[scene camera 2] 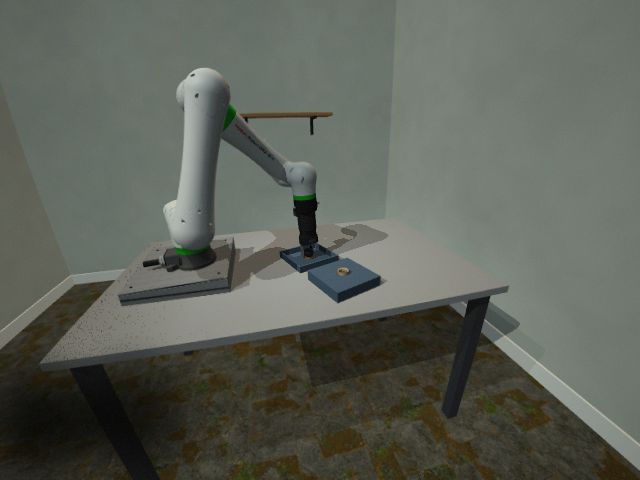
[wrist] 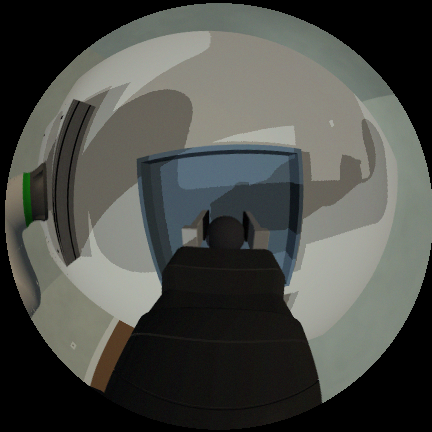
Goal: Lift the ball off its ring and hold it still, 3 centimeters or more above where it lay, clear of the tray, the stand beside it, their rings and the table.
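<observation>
A dark ball is between the two fingers of my gripper, low inside the blue tray. The gripper is shut on the ball, one finger on each side of it. A bit of the ball's tan ring shows right under the ball in the scene view; the ring is hidden in the wrist view. I see no clear gap between ball and ring. The blue stand is beside the tray, with a golden ring on its top and no ball on that ring.
The tray's raised walls surround the fingers. The stand is close to the tray's front right side. The grey table carries the robot's base plate at the left. A brown wall shelf is on the back wall, behind the arm.
</observation>
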